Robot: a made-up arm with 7 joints. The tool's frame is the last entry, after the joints. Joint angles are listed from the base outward. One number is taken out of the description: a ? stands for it. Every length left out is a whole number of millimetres.
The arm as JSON. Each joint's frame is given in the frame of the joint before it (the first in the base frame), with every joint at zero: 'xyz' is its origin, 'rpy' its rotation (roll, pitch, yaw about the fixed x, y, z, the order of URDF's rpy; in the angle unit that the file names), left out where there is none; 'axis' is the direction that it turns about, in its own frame. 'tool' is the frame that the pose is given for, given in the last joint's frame.
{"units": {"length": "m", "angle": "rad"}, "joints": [
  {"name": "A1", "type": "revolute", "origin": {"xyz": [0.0, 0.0, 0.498]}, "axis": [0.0, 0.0, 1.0]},
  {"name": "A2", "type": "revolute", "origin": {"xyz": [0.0, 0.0, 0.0]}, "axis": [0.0, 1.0, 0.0]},
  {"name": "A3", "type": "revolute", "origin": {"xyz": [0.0, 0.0, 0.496]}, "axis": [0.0, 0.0, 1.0]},
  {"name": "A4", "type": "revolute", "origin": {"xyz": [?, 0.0, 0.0]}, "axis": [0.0, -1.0, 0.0]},
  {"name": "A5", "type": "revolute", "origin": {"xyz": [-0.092, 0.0, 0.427]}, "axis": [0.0, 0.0, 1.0]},
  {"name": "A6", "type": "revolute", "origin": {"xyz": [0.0, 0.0, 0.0]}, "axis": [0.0, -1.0, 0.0]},
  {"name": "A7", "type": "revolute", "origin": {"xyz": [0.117, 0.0, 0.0]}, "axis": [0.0, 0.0, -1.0]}
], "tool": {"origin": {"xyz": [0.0, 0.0, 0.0], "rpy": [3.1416, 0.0, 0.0]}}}
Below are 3 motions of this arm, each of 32 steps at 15 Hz.
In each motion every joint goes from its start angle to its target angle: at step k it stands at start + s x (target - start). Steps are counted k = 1, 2, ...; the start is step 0. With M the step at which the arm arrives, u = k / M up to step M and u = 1 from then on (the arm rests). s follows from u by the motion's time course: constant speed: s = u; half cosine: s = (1 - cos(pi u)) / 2; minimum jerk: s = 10 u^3 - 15 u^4 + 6 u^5.
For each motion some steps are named. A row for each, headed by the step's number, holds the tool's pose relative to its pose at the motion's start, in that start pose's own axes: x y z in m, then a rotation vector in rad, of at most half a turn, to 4 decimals.
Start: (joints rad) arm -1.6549 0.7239 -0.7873 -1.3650 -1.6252 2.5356 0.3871
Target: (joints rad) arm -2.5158 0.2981 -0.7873 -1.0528 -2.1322 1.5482 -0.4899
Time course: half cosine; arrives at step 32
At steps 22, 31, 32:
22: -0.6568 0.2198 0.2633 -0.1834 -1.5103 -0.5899
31: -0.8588 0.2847 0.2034 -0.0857 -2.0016 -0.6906
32: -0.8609 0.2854 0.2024 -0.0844 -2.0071 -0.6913

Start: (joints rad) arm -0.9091 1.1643 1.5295 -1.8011 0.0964 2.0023 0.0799
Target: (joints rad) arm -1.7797 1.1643 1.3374 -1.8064 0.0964 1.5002 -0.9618
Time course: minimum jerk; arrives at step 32
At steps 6, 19, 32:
6: -0.0133 0.0169 -0.0270 -0.0007 0.0165 -0.0283
19: -0.2949 0.2157 -0.2986 -0.0039 0.2356 -0.3922
32: -0.5046 0.2979 -0.3645 -0.0124 0.3757 -0.5986

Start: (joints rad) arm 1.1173 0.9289 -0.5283 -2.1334 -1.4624 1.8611 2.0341
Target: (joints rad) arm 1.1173 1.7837 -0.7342 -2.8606 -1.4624 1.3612 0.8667
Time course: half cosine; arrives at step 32
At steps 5, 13, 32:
5: -0.0466 -0.0046 0.0163 -0.0609 0.0185 -0.1530
13: -0.2553 0.0374 0.0996 -0.3912 0.0802 -0.9103
32: -0.4497 0.3507 0.2036 -1.3816 -0.0317 -2.3931

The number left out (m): 0.099
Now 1 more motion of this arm.
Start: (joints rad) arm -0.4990 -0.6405 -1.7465 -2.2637 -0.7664 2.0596 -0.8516
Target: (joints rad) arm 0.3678 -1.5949 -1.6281 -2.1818 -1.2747 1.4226 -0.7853
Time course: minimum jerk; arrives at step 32
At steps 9, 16, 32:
9: 0.0650 0.0018 0.0240 0.0474 -0.0005 -0.1681
16: 0.2395 -0.0301 0.0959 0.1450 -0.0310 -0.5852
32: 0.4641 -0.1723 0.2211 0.2424 -0.1153 -1.0978

